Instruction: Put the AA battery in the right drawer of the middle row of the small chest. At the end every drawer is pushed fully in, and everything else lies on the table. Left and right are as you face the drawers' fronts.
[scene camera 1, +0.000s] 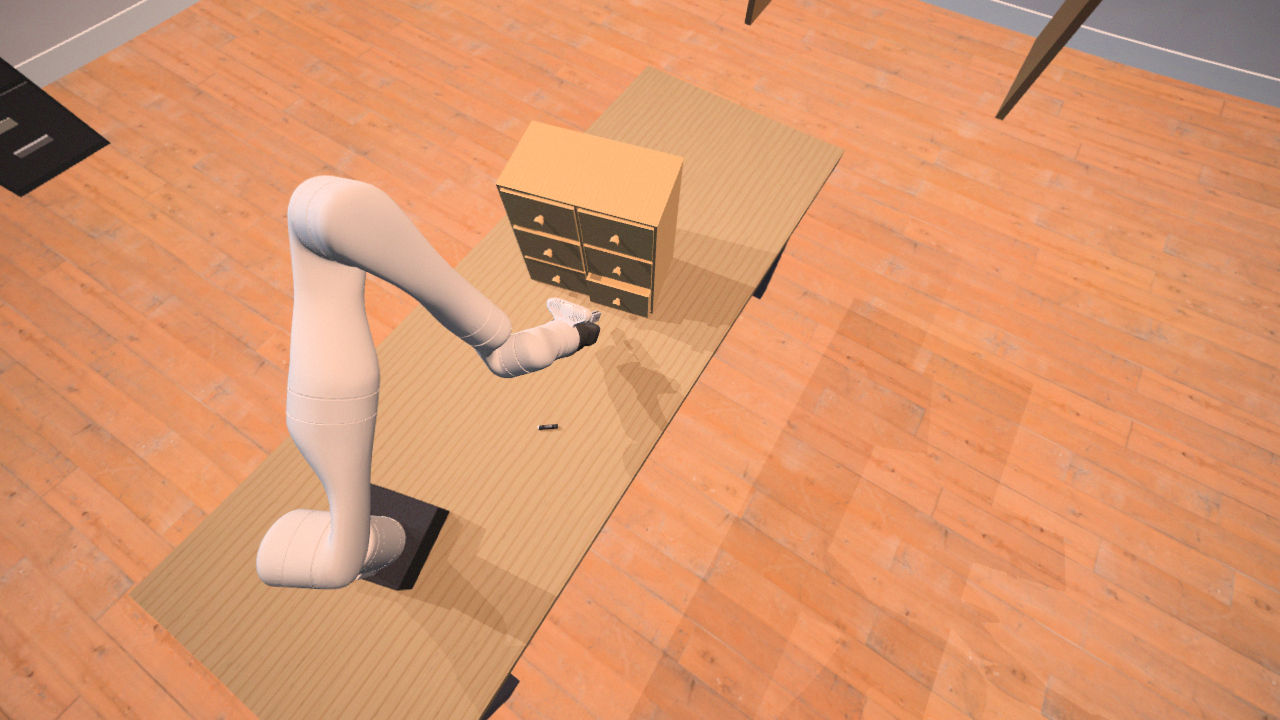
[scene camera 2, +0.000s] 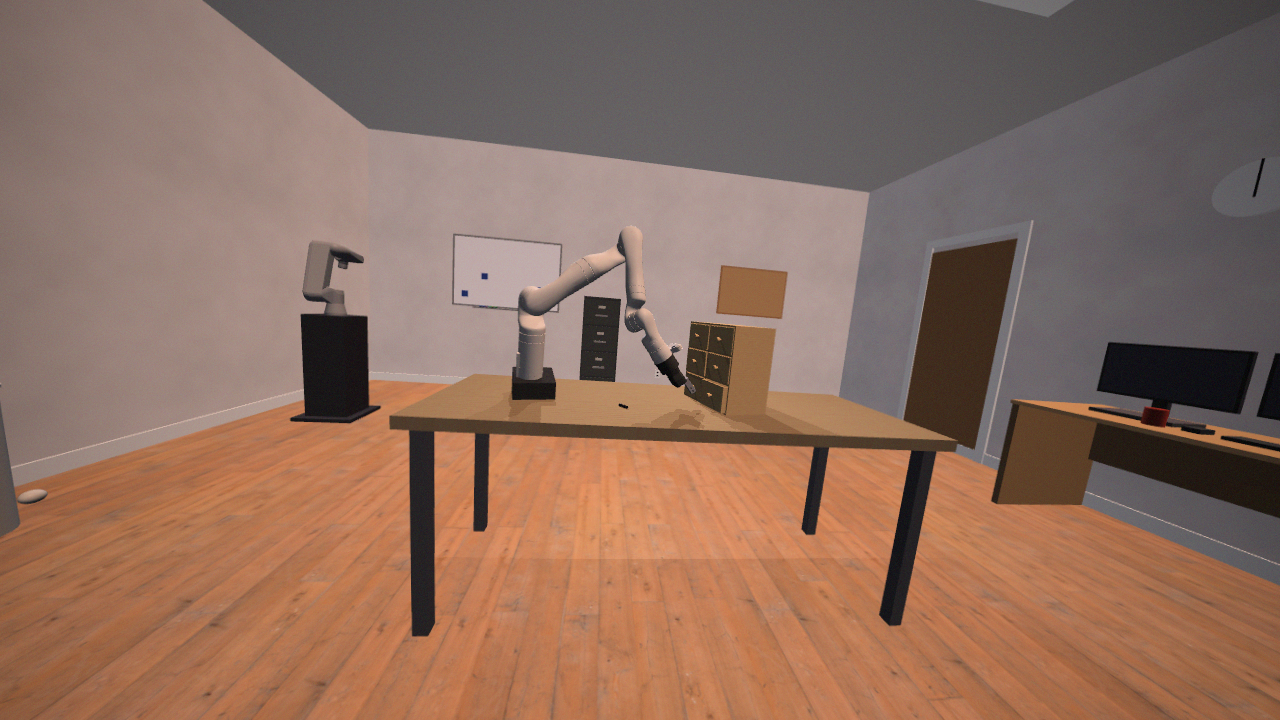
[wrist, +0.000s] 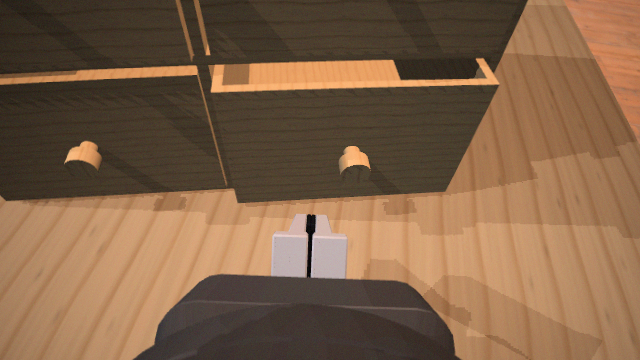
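Seen in the pictures: gripper, between the fingertips: (scene camera 1: 597, 315) (scene camera 2: 693, 392) (wrist: 310, 236); arm's base, origin of its link: (scene camera 1: 378, 543) (scene camera 2: 529, 375).
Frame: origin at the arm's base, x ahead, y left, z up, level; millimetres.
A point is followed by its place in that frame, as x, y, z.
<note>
The AA battery (scene camera 1: 547, 427) @[347, -122, -69] (scene camera 2: 622, 406) @[346, -125, -74], small and dark, lies on the table between the arm's base and the small chest (scene camera 1: 590, 170) @[773, 2, 248] (scene camera 2: 751, 371) @[808, -159, 86]. The chest's middle-row right drawer (scene camera 1: 635, 272) @[708, -137, 85] (wrist: 350, 30) @[698, -93, 48] looks closed. The bottom right drawer (scene camera 1: 631, 301) @[692, -135, -15] (scene camera 2: 712, 395) @[687, -112, -21] (wrist: 295, 135) @[678, -68, -8] stands partly pulled out; a strip of its inside shows in the wrist view. My gripper (scene camera 1: 597, 316) @[620, -84, -18] (scene camera 2: 691, 388) @[620, -84, -18] (wrist: 310, 236) @[620, -84, -18] is shut and empty. It is low in front of the bottom right drawer, apart from its knob (wrist: 354, 162) @[668, -103, -15], which is right of the fingertips in the wrist view.
The wooden table (scene camera 1: 456, 447) @[212, 27, -79] (scene camera 2: 805, 429) @[949, -316, -78] bears the arm's dark base (scene camera 1: 420, 546) @[30, -62, -22] (scene camera 2: 533, 385) @[23, -64, -25] at the end away from the chest. The bottom left drawer (wrist: 110, 120) @[670, 37, -3], with its own knob (wrist: 83, 156) @[651, 50, -16], is beside the pulled-out drawer. The chest's other drawers look closed.
</note>
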